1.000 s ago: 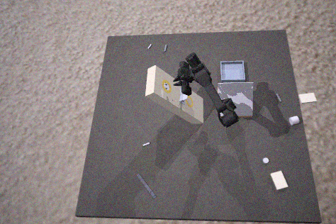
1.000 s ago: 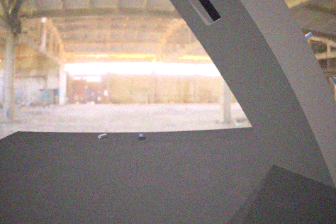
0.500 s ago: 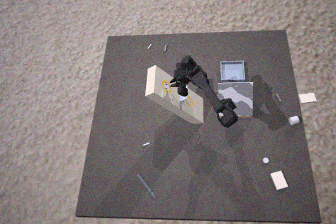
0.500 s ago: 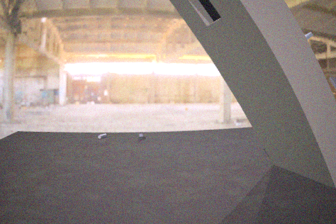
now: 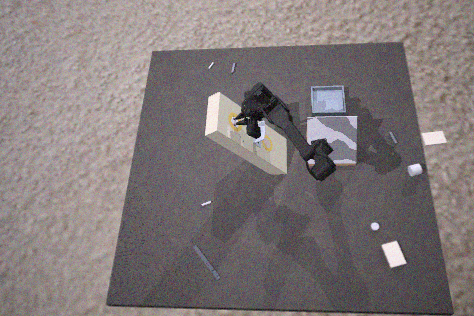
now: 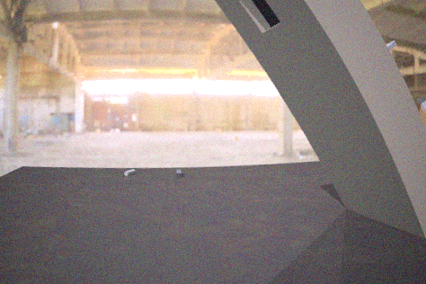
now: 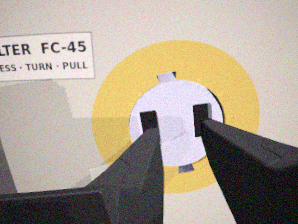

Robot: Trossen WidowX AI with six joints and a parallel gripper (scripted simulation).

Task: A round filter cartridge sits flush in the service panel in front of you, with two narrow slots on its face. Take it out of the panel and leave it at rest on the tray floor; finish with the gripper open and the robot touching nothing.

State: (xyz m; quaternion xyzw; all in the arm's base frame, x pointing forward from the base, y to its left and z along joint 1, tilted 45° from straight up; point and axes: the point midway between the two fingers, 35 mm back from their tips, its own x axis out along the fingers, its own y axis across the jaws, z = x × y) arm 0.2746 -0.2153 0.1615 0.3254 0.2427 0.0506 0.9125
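Right now my gripper tip is 2 cm short of the round filter cartridge and 1 cm above it. The rest, counted from my gripper tip: glass-walled tray 43 cm behind, 23 cm to the right, 28 cm below.
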